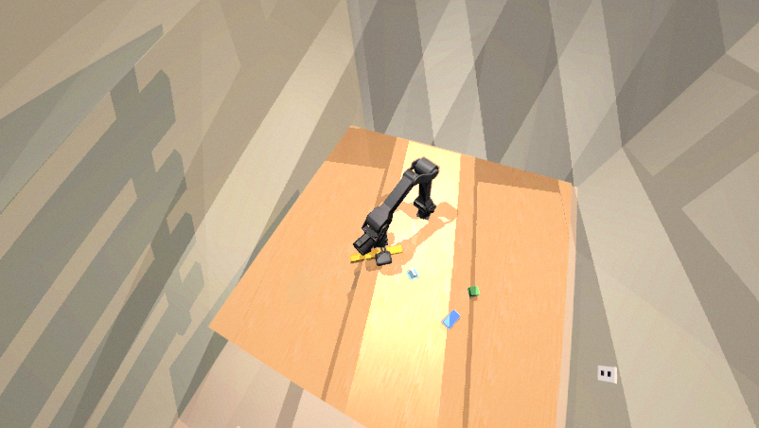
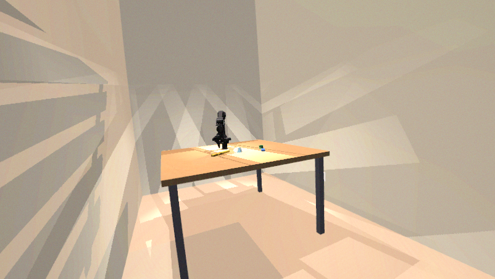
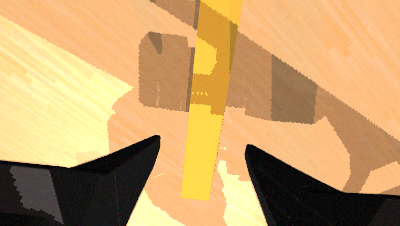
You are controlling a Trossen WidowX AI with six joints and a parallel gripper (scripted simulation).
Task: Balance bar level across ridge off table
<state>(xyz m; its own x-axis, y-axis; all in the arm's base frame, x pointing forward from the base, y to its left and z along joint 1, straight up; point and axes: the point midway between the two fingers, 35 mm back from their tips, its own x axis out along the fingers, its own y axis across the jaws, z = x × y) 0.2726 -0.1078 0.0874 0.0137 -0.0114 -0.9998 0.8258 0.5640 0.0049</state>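
My gripper tip is now 4 cm above the yellow bar, 2 cm to the left of it and 1 cm short of it. Also, from my gripper tip: green cube: 41 cm to the left, 4 cm below, 1 cm ahead; then flat blue block: 36 cm to the left, 14 cm ahead, 4 cm below.
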